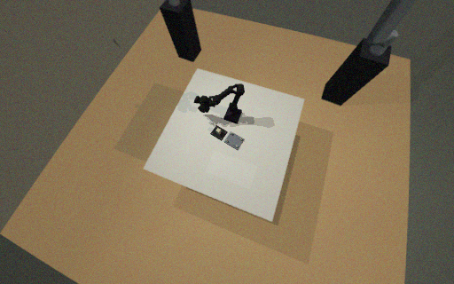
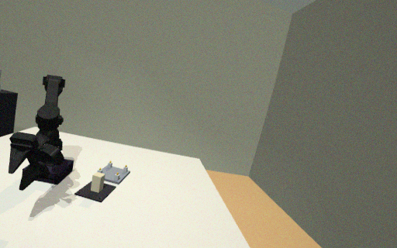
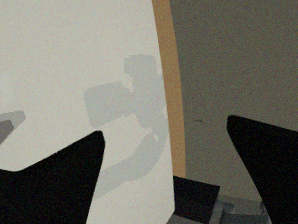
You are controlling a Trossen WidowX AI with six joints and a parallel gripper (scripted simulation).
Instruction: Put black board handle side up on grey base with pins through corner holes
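Now: gripper tip 13 cm short of the flat black board, 30 cm to the right of it and 13 cm above it. Also, from my gripper tip: grey base (14 cm ahead, 47 cm to the left, 14 cm below).
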